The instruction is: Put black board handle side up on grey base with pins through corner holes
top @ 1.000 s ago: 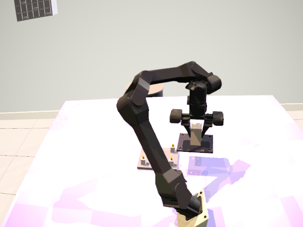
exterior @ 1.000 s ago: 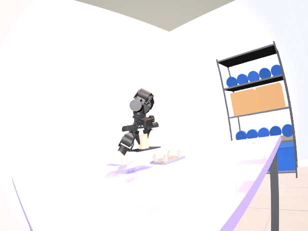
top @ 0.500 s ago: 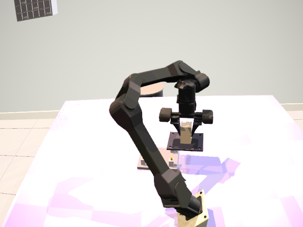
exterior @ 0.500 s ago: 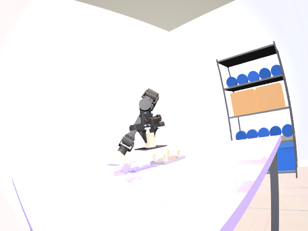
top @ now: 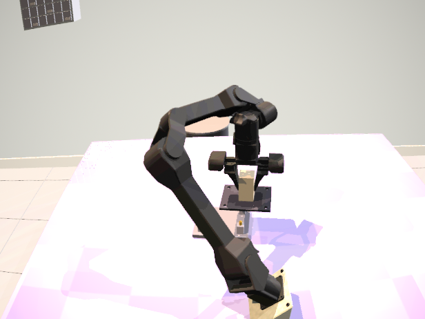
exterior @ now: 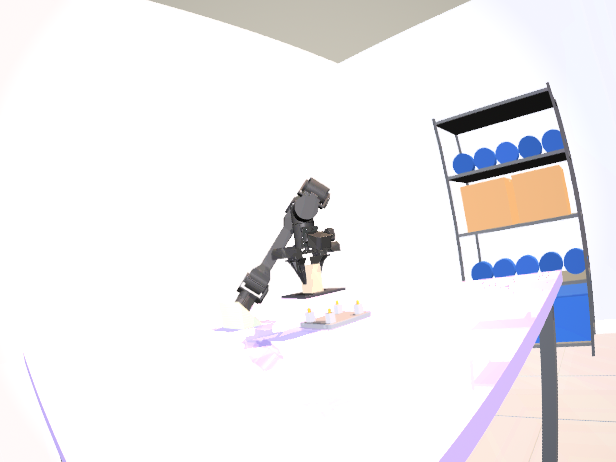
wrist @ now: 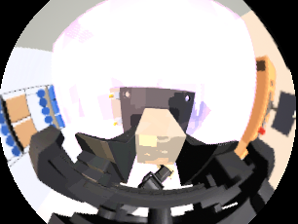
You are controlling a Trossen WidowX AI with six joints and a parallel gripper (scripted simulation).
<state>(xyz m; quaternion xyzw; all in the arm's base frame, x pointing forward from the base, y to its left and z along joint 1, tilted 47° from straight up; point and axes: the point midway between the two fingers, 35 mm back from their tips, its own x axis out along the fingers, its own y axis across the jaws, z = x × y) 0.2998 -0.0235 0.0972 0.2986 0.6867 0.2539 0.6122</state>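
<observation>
Right now my gripper tip is 11 cm above the grey base and 6 cm to the right of it. From my gripper tip the other things lie so: flat black board: 1 cm below.
</observation>
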